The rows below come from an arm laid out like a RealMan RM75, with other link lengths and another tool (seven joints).
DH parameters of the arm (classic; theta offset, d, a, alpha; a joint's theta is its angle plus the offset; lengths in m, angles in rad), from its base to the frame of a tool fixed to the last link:
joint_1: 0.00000 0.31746 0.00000 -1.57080
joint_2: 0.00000 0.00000 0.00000 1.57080
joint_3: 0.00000 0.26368 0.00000 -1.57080
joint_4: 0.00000 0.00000 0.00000 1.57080
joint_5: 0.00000 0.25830 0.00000 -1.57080
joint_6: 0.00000 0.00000 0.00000 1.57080
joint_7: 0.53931 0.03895 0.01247 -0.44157
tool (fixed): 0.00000 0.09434 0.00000 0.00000
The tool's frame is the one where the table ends.
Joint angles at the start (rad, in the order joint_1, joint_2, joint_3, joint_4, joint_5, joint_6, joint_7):
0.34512, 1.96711, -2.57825, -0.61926, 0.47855, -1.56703, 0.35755
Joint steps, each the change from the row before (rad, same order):
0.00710, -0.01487, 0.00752, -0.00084, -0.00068, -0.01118, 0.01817
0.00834, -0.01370, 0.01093, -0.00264, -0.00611, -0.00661, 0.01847
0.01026, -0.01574, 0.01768, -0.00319, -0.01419, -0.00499, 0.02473
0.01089, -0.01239, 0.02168, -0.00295, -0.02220, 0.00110, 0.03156
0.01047, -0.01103, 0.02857, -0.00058, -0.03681, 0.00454, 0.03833
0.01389, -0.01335, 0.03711, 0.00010, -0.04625, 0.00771, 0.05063
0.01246, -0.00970, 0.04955, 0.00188, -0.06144, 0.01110, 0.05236
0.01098, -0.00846, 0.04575, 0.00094, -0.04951, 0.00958, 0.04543
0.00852, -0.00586, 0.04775, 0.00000, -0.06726, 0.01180, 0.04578
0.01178, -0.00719, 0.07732, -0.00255, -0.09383, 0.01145, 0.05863
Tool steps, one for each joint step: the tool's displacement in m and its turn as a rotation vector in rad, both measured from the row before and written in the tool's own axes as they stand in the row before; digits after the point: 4 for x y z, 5 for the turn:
-0.0077, -0.0020, -0.0018, -0.01095, -0.00335, 0.00079
-0.0072, -0.0025, -0.0005, -0.01265, -0.00052, 0.00226
-0.0086, -0.0033, -0.0001, -0.01624, 0.00235, 0.00489
-0.0075, -0.0036, 0.0011, -0.01597, 0.00444, 0.01366
-0.0070, -0.0036, 0.0009, -0.01691, 0.01176, 0.02048
-0.0091, -0.0049, 0.0012, -0.01765, 0.01550, 0.02736
-0.0089, -0.0052, 0.0013, -0.01495, 0.02079, 0.02600
-0.0090, -0.0048, 0.0012, -0.00914, 0.01414, 0.01851
-0.0064, -0.0036, 0.0011, -0.01025, 0.02603, 0.02513
-0.0113, -0.0052, 0.0019, -0.01422, 0.03153, 0.02017

